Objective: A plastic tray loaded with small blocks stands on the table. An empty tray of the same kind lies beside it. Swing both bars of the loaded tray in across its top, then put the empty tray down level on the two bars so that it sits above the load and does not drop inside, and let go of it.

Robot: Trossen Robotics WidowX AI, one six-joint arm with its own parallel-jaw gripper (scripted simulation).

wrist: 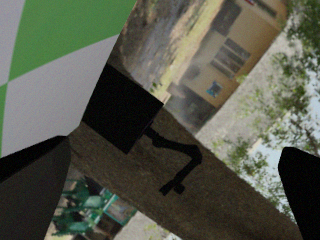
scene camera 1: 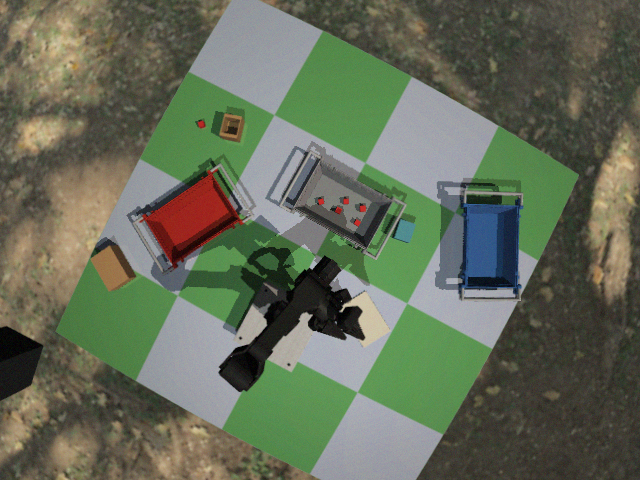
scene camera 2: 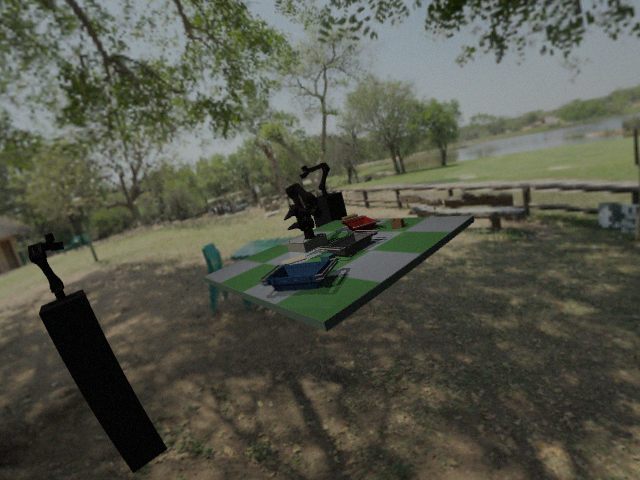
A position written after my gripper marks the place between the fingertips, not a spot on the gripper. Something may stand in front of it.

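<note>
My gripper (scene camera 1: 354, 339): open, holds nothing, visible in the wrist view too (wrist: 180, 154). Beige plate (scene camera 1: 374, 327): out of frame in the wrist view. Red tray (scene camera 1: 202, 212): out of frame in the wrist view.
</note>
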